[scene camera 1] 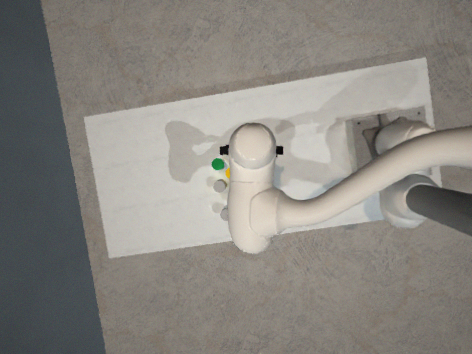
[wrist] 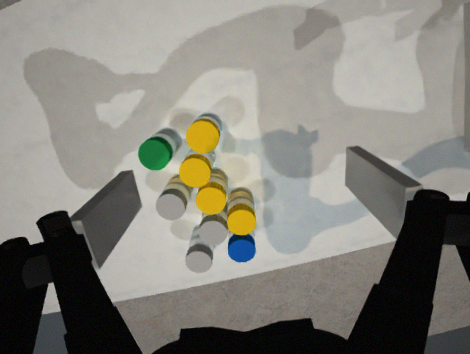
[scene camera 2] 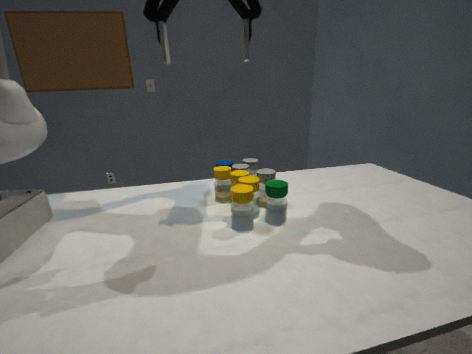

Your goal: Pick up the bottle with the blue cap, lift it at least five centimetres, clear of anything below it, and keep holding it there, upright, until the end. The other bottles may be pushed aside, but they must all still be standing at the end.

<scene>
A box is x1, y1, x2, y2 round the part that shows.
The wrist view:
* my gripper: [0, 146, 469, 353]
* yellow-capped bottle: [227, 187, 255, 234]
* grey-capped bottle: [185, 224, 214, 272]
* grey-capped bottle: [156, 173, 193, 219]
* blue-capped bottle: [228, 230, 255, 261]
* grey-capped bottle: [199, 201, 227, 244]
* yellow-capped bottle: [196, 167, 227, 213]
</scene>
